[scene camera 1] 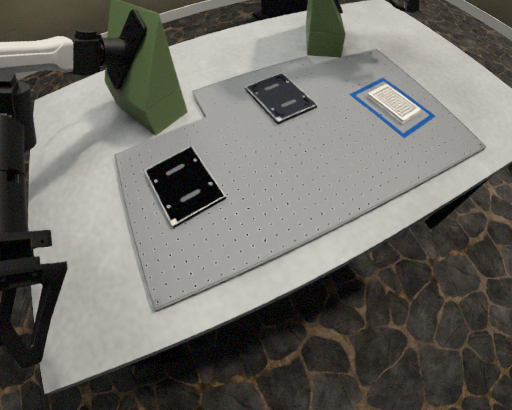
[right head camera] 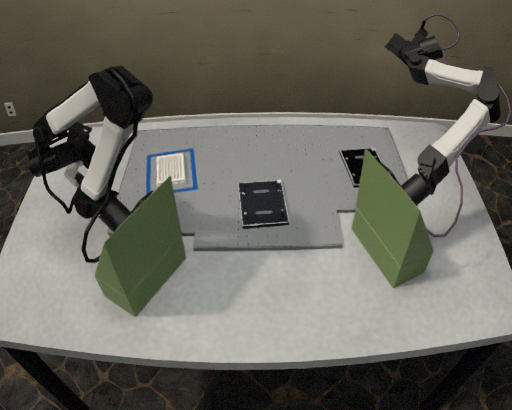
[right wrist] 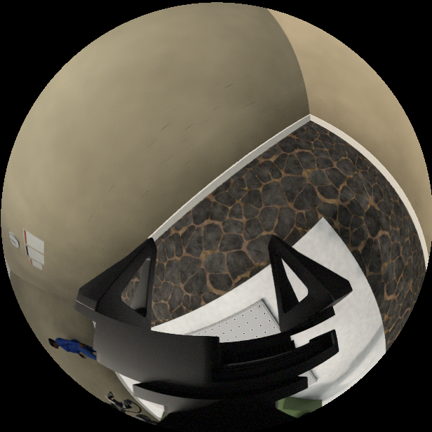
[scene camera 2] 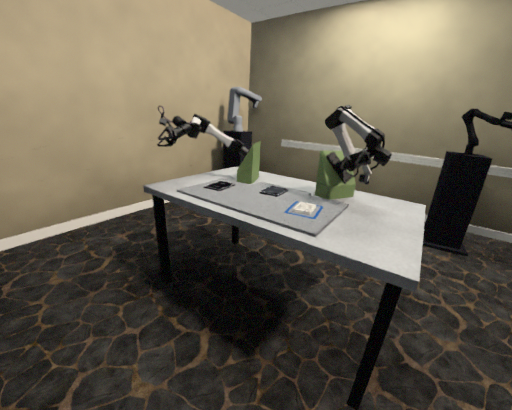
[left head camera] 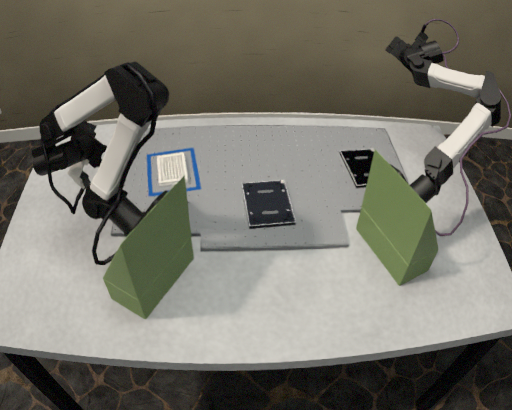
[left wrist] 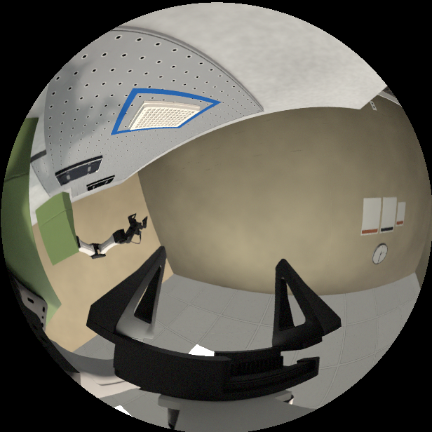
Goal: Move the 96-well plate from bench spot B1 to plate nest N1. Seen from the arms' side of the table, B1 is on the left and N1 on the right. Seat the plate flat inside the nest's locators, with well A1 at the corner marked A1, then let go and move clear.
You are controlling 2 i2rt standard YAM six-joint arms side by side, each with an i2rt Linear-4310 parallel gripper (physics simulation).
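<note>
The white 96-well plate lies flat inside the blue outline of B1. A black nest is at the right in the left head camera, partly hidden by a green block; another black nest is in the middle. Both are empty, with a pale corner mark; their labels are unreadable. My left gripper is open and empty, above the table left of the plate. My right gripper is open and empty, raised beyond the far right of the table.
A grey perforated board carries B1 and both nests. Two green wedge-shaped blocks, the left one and the right one, stand at the arm bases. Cables hang beside both arms.
</note>
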